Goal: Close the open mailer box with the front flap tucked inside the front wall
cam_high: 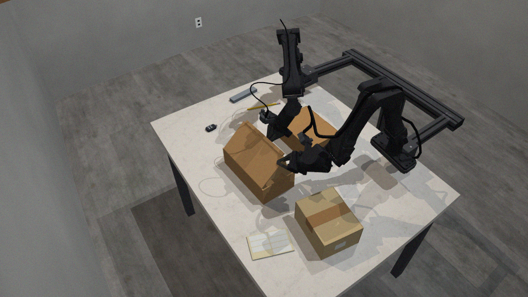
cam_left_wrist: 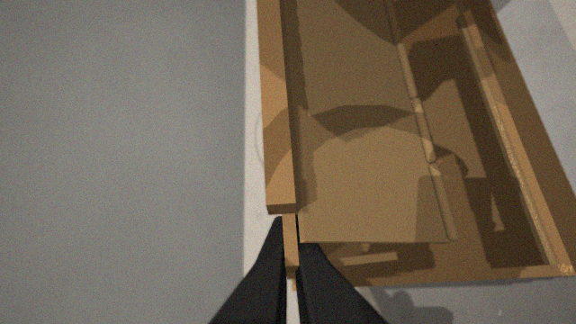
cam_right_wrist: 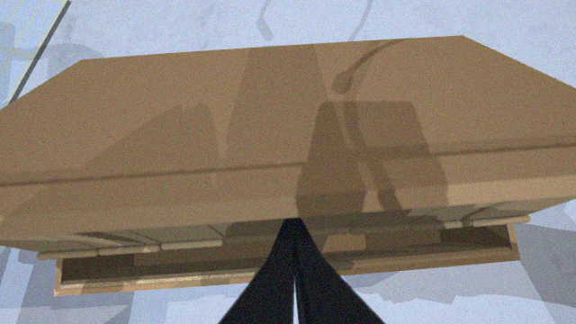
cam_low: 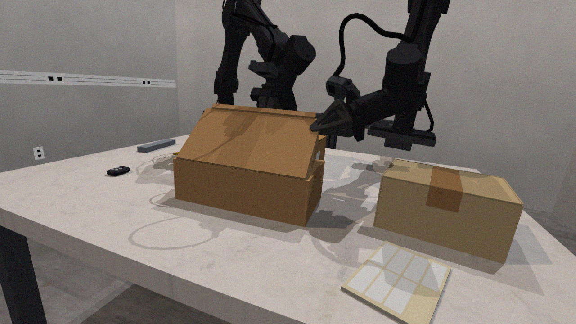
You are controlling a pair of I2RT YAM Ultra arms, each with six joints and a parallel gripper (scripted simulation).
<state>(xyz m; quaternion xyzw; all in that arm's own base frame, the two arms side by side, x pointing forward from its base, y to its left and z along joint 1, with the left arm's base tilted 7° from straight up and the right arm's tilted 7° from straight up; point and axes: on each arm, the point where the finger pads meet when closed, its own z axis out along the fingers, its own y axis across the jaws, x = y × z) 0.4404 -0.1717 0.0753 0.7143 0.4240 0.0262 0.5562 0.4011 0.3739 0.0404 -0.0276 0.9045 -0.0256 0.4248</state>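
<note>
My right hand is 100 mm short of the grey block, 10 mm to the right of it and 130 mm above it. Also, from my right hand: key fob: 80 mm ahead, 370 mm to the right, 140 mm below; then label sheet: 190 mm ahead, 310 mm to the left, 150 mm below; then pencil: 220 mm behind, 370 mm to the right, 140 mm below.
</note>
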